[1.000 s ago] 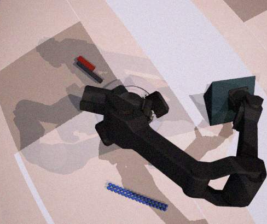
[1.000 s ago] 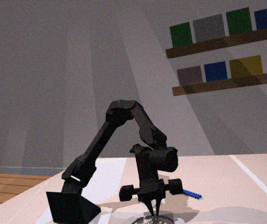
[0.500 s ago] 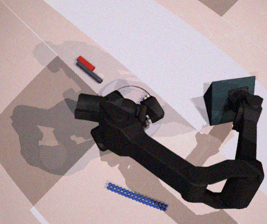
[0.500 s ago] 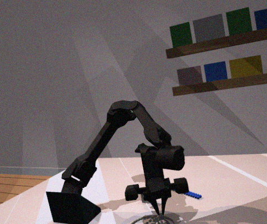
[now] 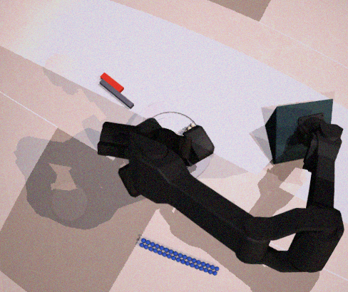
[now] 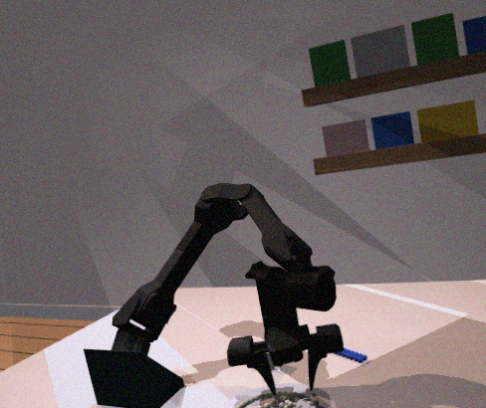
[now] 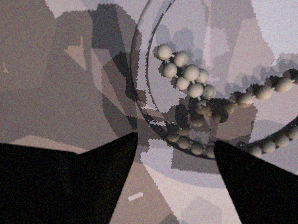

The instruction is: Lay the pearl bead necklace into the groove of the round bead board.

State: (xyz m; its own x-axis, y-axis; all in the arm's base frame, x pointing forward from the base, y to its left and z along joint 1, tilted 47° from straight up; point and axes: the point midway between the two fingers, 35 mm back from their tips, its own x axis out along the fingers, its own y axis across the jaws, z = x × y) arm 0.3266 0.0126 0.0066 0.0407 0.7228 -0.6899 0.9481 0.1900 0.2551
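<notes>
Right now the round bead board is 6 cm to the right of my gripper tip, 1 cm below it and 1 cm behind it. From my gripper tip the other things lie so: small beige cube 12 cm to the left, 9 cm behind; grey block 23 cm to the right, 9 cm ahead, 1 cm below.
</notes>
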